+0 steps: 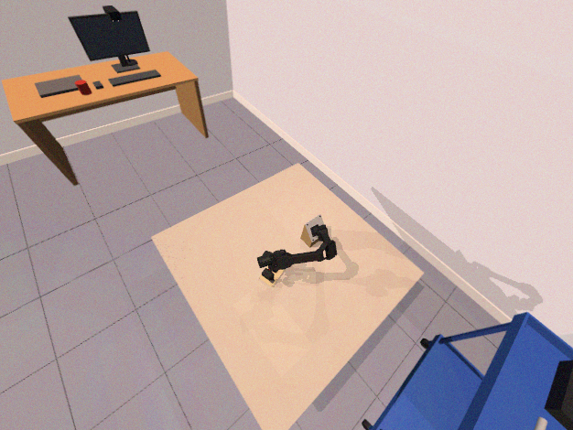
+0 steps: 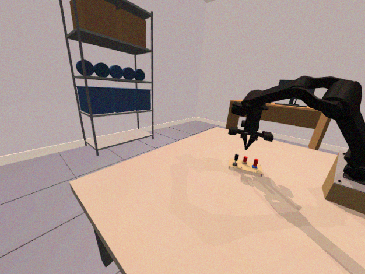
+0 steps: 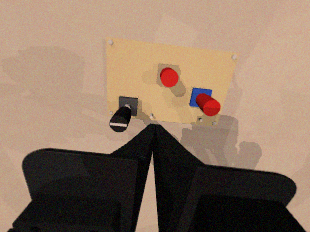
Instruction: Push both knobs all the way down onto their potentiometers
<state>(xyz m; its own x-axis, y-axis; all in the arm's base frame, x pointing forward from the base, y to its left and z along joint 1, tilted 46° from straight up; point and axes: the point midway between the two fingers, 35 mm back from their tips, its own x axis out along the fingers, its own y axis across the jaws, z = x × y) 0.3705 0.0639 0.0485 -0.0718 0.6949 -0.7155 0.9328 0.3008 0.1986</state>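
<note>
The dark square part is 30 mm ahead of my gripper tip, 20 mm to the left of it and 60 mm below it. From my gripper tip the other things lie so: red knob (50 mm behind, 30 mm to the right, 60 mm below).
</note>
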